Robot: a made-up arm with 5 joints.
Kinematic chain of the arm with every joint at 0, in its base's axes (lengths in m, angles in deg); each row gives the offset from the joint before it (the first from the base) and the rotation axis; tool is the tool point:
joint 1: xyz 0 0 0.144 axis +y
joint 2: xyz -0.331 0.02 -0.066 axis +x
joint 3: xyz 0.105 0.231 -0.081 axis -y
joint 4: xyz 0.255 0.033 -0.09 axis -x
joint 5: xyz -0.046 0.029 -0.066 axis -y
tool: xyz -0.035 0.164 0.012
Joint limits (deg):
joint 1: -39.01..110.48
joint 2: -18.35..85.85
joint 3: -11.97..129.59
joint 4: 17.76..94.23
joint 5: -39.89..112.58
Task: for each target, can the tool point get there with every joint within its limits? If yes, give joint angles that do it. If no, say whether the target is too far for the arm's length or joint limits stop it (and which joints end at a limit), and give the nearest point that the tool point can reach.
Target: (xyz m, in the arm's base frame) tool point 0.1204 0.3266 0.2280
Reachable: yes | joints 49.87 9.11 103.54 45.56 55.38
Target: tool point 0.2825 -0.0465 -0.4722
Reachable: no: joint limits stop it (at a limit: joint 2, joint 3, joint 5) | nearest point 0.2191 0.0707 -0.3340 | short by 0.192 m
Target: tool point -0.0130 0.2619 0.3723
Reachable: yes | joints -7.16 31.26 96.96 47.12 -8.29
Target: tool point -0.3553 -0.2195 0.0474
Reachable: no: joint limits stop it (at a limit: joint 1, joint 3, joint 4, joint 5) | nearest point -0.1985 -0.2006 0.1526 | short by 0.190 m
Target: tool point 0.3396 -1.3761 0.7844
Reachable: no: too far | nearest point 0.1560 -0.2209 0.4382 | short by 1.220 m
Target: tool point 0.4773 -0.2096 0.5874
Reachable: no: joint limits stop it (at a limit: joint 2, joint 3, joint 4, joint 5) | nearest point 0.3192 -0.1289 0.4405 | short by 0.230 m
